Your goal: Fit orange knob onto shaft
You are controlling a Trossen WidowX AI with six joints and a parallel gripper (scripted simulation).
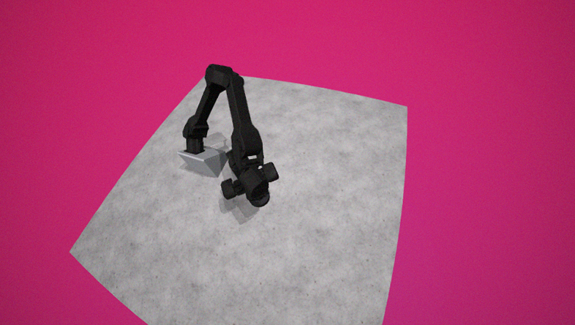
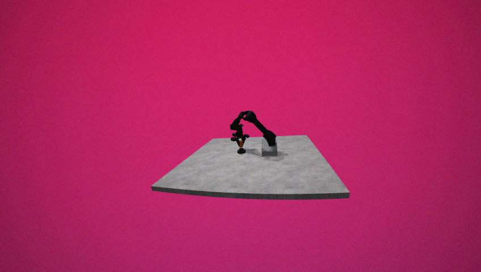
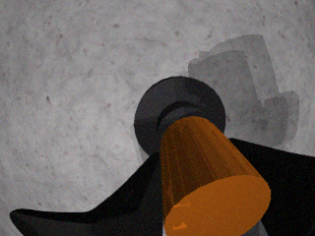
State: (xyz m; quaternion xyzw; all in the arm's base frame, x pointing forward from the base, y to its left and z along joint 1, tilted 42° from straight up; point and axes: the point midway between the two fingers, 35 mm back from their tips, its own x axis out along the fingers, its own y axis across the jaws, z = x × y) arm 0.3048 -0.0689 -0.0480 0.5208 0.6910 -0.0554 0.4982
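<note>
Now: gripper tip 3 cm below the orange knob. Also, from my gripper tip: round dark pedestal (4 cm below).
</note>
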